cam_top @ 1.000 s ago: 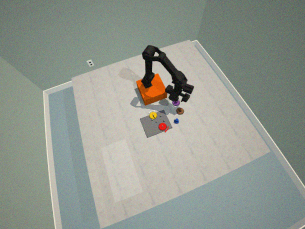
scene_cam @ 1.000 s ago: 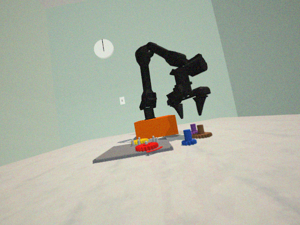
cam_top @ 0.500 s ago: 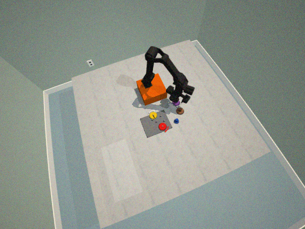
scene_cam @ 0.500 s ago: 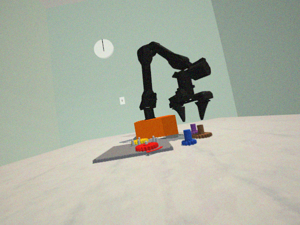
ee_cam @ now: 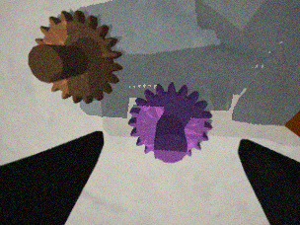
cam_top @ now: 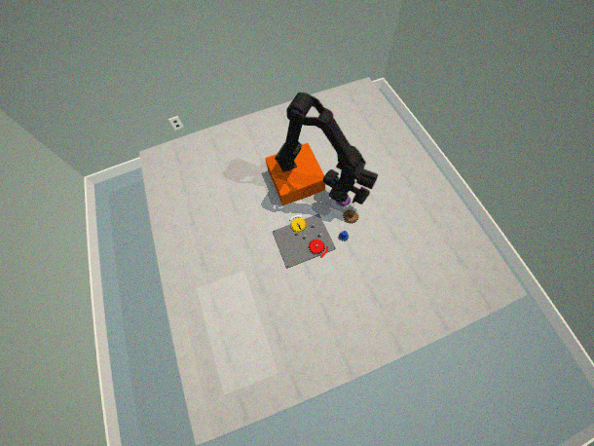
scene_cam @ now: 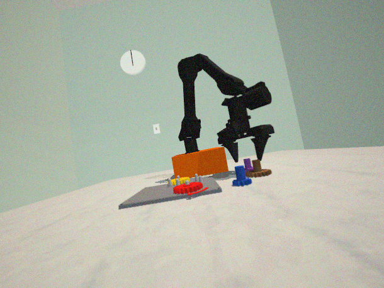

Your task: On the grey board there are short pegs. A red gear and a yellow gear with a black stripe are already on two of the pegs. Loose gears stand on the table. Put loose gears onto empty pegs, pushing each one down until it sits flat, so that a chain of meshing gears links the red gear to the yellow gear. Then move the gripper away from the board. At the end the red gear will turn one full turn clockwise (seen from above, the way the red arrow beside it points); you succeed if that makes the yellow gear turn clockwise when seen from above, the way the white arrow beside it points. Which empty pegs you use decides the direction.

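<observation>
Right now the yellow gear is 220 mm to the right of my gripper tip, 30 mm ahead of it and 10 mm below it. From my gripper tip the other things lie so: brown gear (80 mm ahead, 10 mm to the right, 10 mm below); then blue gear (150 mm ahead, 80 mm to the right, 10 mm below); then purple gear (10 mm below).
</observation>
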